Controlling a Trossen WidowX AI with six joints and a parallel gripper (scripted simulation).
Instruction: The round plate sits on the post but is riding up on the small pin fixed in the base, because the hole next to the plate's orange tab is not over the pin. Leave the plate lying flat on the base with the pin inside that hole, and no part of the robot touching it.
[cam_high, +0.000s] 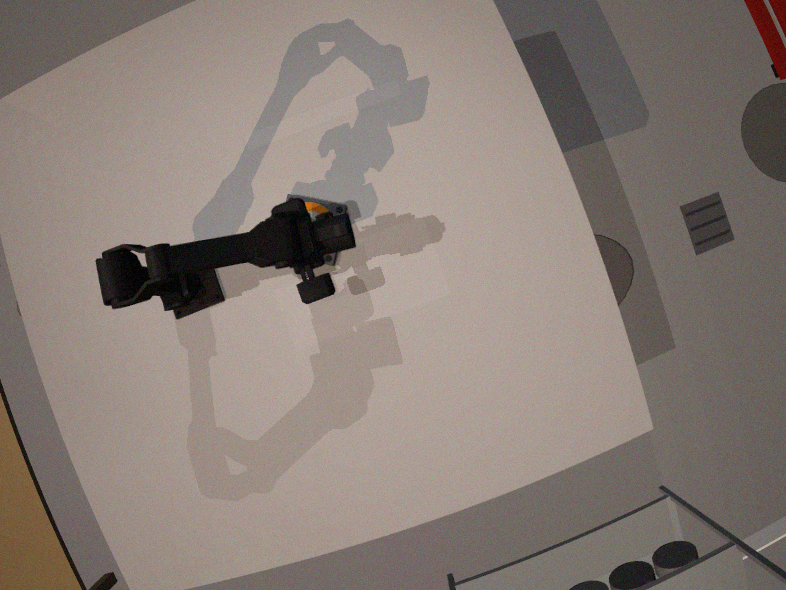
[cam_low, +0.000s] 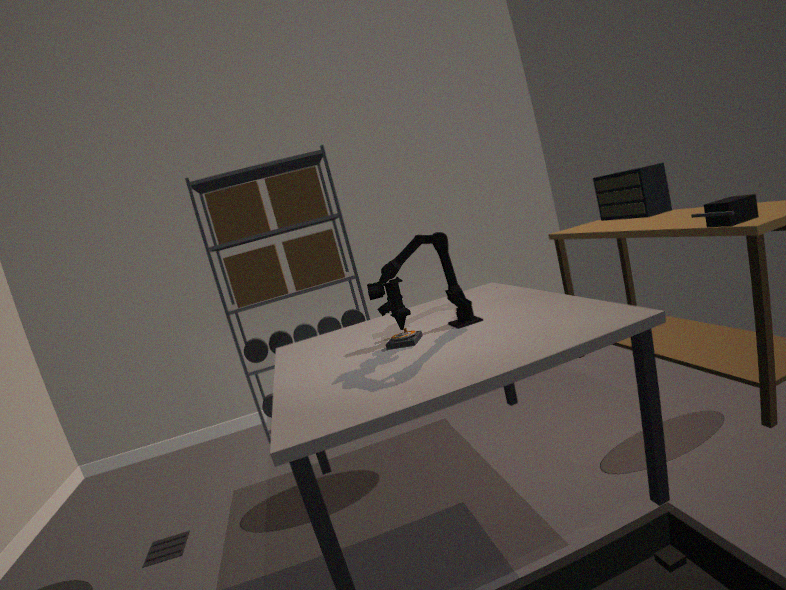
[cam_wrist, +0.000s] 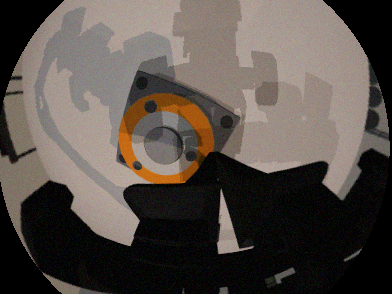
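My gripper tip is 50 mm to the right of the grey square base, 20 mm short of it and 20 mm above it. From my gripper tip the other things lie so: round plate (30 mm to the left, 10 mm below, 10 mm ahead).
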